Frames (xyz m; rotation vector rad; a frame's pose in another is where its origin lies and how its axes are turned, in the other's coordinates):
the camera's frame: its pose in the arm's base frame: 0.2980 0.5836 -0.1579 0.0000 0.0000 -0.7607
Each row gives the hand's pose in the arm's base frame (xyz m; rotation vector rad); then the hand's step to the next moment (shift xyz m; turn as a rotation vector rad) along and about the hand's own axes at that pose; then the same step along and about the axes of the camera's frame.
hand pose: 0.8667 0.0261 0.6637 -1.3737 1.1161 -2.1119
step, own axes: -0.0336 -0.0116 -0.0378 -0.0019 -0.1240 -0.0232
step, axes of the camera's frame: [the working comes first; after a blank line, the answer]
step, axes of the arm's base frame: -0.0174 0.0454 -0.0182 -0.0073 0.0865 0.0916

-0.0439 0.0209 -0.0182 -0.0649 0.0576 0.0916
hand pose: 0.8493 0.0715 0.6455 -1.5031 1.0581 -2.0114
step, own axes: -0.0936 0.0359 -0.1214 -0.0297 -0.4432 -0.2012
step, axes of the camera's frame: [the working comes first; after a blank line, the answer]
step, axes of the arm's base frame: -0.0867 0.0834 -0.1016 -0.1293 0.3639 0.2978

-0.1203 0.0007 -0.1016 -0.3445 0.1744 0.2978
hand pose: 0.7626 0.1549 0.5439 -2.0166 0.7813 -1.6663
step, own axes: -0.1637 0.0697 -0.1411 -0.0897 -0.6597 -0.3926
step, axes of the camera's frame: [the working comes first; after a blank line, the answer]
step, axes of the arm's base frame: -0.1704 0.0589 -0.1380 -0.2895 0.5748 0.4280

-0.1640 -0.0748 -0.1380 -0.6060 0.2167 0.4280
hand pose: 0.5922 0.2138 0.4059 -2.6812 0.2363 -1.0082
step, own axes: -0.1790 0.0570 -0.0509 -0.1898 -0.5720 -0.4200
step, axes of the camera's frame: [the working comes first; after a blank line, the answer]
step, axes of the arm's base frame: -0.1705 -0.0203 -0.0917 -0.3873 0.5105 0.3591

-0.1095 -0.1323 -0.0917 -0.6326 0.1028 0.3591
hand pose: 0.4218 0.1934 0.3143 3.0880 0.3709 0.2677
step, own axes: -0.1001 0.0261 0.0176 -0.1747 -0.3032 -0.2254
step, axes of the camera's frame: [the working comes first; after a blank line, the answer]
step, axes of the arm's base frame: -0.0867 -0.0490 -0.0330 -0.2767 0.2531 0.1807

-0.0290 -0.0953 -0.0330 -0.3749 -0.0075 0.1807
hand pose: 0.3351 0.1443 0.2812 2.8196 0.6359 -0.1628
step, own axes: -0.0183 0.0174 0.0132 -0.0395 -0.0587 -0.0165
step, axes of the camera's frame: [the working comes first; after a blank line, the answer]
step, axes of the arm's base frame: -0.0096 -0.0261 -0.0060 -0.0601 0.0396 0.0098

0.0111 -0.0255 -0.0060 -0.0708 -0.0128 0.0098
